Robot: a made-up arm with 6 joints.
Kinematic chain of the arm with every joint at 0, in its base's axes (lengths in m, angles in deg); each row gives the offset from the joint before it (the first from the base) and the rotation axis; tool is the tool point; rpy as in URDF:
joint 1: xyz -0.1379 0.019 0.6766 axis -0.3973 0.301 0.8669
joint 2: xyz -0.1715 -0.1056 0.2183 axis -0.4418 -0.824 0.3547
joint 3: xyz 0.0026 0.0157 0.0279 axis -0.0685 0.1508 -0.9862
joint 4: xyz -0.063 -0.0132 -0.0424 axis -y
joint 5: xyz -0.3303 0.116 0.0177 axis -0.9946 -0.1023 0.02
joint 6: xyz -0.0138 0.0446 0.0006 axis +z
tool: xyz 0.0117 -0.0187 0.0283 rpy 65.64 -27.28 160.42
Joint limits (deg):
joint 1: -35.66..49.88
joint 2: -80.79..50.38
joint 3: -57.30..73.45
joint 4: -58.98..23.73
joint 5: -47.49..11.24
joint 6: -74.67..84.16
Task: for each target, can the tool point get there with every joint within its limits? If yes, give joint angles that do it. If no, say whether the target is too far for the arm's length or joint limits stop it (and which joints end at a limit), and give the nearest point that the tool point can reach.
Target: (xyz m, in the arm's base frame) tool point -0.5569 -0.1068 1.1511
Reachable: yes | joints 22.63 5.51 -13.31 -37.00 -21.19 39.99
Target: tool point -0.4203 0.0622 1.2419
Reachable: yes | joints 24.48 -21.40 7.22 -34.50 -18.46 49.87
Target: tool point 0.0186 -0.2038 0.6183
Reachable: no: joint limits stop it (at a limit: joint 2, joint 3, joint 4, joint 6) | nearest point -0.0306 -0.2171 0.8630 | short by 0.250 m
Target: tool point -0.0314 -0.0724 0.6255
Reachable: no: joint limits stop it (at a limit: joint 2, joint 3, joint 4, joint 6) | nearest point 0.0426 -0.1527 0.8752 | short by 0.272 m
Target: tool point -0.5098 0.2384 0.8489
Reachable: yes | joints 17.26 13.20 57.48 8.23 -29.46 19.69
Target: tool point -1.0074 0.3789 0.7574
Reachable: no: too far | nearest point -0.7509 0.2267 0.7881 | short by 0.300 m
